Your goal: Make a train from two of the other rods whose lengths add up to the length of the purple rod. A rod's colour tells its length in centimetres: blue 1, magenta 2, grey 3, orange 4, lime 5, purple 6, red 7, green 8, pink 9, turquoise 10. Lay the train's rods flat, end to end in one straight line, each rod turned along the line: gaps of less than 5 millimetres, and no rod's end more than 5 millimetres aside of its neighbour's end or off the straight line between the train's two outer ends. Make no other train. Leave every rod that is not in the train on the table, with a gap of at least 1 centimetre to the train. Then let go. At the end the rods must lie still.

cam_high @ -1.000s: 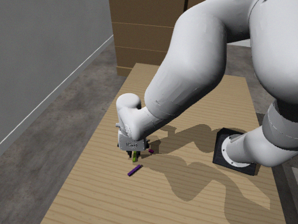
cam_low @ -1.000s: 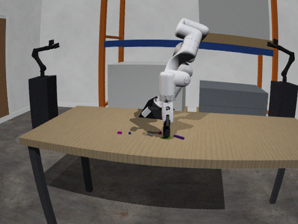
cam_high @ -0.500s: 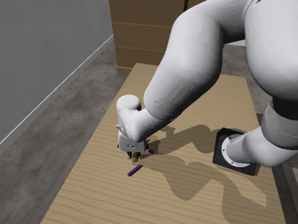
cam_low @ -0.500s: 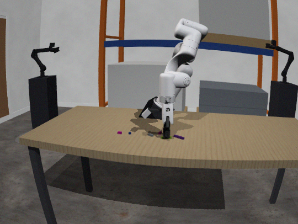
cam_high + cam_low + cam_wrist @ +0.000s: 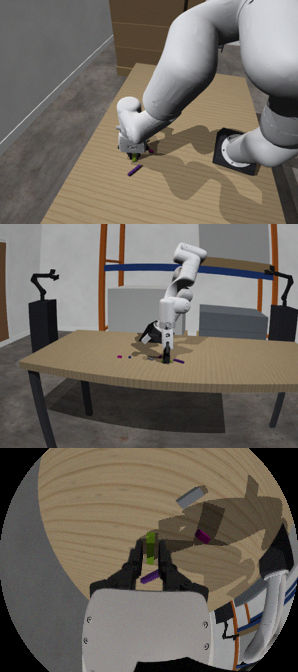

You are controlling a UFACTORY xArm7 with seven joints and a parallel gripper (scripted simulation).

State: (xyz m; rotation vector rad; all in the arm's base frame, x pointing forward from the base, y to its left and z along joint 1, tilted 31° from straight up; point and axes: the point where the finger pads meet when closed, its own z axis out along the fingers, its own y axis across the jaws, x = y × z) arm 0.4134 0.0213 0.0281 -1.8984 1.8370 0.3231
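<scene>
The lime rod lies 2 cm below my hand. The rest, counted from my hand: grey rod 8 cm to the right, 3 cm behind, 2 cm below; blue rod 18 cm to the right, 5 cm behind, 2 cm below; purple rod 6 cm to the left, 2 cm below, 1 cm behind.
</scene>
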